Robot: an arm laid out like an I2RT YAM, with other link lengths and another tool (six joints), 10 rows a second.
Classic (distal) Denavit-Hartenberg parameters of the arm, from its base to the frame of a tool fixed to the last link. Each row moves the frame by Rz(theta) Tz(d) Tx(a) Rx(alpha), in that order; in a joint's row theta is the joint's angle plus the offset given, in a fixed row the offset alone. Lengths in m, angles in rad.
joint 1: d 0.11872; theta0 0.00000; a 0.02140; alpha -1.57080
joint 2: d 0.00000; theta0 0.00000; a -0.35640; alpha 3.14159
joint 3: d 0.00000; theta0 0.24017; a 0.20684; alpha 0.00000
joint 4: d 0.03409; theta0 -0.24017; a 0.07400; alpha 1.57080
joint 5: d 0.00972; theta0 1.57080; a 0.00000; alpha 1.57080
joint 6: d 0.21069; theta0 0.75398; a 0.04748; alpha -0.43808
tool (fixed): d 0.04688; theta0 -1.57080; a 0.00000; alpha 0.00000
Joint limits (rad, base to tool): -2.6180..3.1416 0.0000..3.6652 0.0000..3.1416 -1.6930..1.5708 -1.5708..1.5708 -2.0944..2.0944
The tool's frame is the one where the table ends.
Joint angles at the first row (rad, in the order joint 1, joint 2, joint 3, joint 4, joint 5, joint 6):
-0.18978 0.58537 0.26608 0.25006 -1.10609 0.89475
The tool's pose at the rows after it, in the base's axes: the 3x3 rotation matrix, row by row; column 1 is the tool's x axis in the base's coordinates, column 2 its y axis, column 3 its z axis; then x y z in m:
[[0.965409, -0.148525, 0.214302], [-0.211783, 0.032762, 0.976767], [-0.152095, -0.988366, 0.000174]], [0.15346, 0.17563, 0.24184]
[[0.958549, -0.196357, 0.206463], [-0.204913, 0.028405, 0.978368], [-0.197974, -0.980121, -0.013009]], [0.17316, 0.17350, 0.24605]
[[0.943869, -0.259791, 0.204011], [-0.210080, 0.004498, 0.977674], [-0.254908, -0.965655, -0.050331]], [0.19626, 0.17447, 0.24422]
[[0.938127, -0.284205, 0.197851], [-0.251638, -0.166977, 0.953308], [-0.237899, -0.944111, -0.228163]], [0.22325, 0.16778, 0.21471]
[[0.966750, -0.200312, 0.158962], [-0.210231, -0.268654, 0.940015], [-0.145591, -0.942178, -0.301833]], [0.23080, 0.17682, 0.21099]
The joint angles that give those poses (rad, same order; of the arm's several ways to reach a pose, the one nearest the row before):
-0.18858 0.72230 0.32786 0.25045 -1.10564 0.82649
-0.15693 0.83106 0.37630 0.25012 -1.08010 0.81123
-0.06811 0.93329 0.44727 0.20352 -0.98671 0.79289
0.05436 1.04162 0.55904 0.02042 -0.80969 0.59567
0.16649 1.06606 0.58917 0.01472 -0.72044 0.50334

